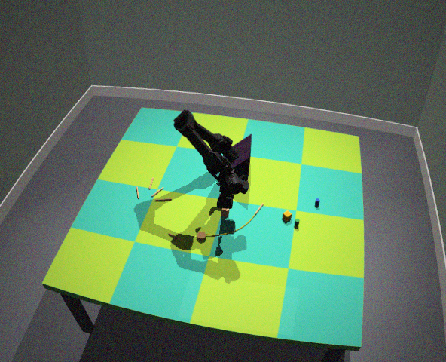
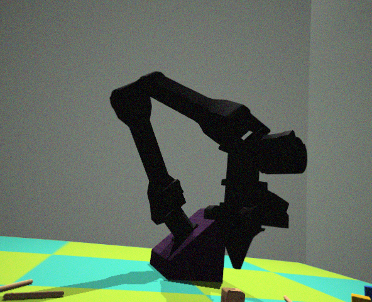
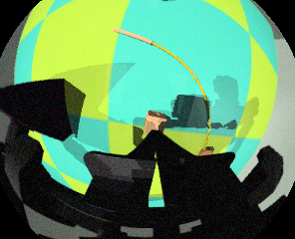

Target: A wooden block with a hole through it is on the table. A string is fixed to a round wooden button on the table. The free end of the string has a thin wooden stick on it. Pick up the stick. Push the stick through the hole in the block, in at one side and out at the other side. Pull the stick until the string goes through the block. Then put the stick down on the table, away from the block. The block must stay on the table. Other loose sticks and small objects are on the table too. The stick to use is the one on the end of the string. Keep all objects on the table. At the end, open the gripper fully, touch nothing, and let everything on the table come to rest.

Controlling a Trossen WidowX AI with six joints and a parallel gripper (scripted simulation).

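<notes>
Right now my gripper tip is 5 cm above the wooden block and 1 cm to the left of it. Also, from my gripper tip: orange cube (26 cm to the left, 5 cm below); round wooden button (14 cm ahead, 9 cm to the right, 5 cm below); thin wooden stick (13 cm to the left, 6 cm below, 3 cm behind).
</notes>
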